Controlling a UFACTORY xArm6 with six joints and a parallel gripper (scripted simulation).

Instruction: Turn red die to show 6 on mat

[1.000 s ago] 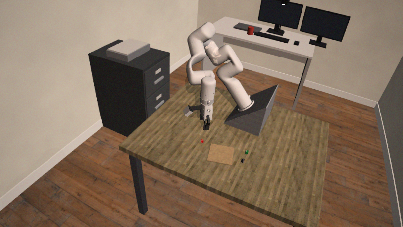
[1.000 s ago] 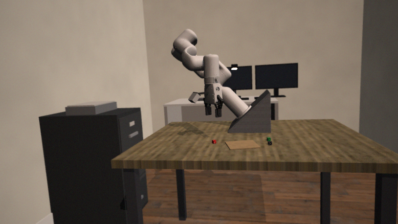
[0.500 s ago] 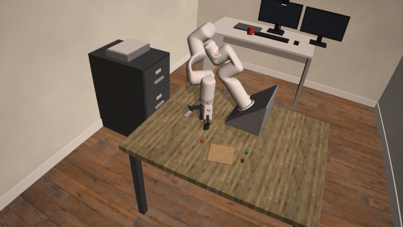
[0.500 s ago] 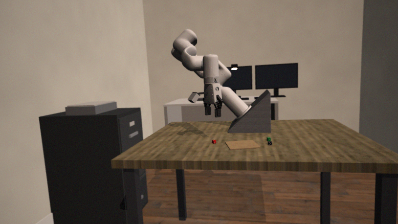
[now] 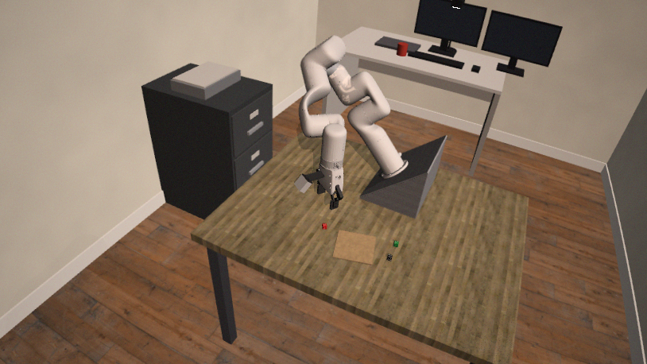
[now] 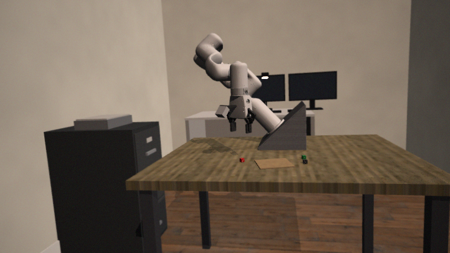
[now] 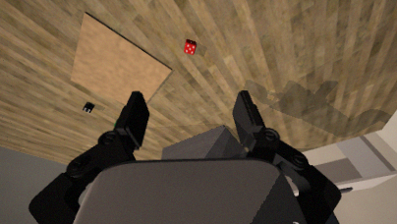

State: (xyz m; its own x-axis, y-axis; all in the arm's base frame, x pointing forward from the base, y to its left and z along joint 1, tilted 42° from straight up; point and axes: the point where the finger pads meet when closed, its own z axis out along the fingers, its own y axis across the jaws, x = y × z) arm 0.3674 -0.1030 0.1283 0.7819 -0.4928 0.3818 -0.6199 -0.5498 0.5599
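The red die is 13 cm below my hand. From my hand the other things lie so: tan mat (4 cm ahead, 14 cm to the left, 14 cm below); black die (4 cm ahead, 27 cm to the left, 13 cm below); green die (3 cm behind, 27 cm to the left, 13 cm below).
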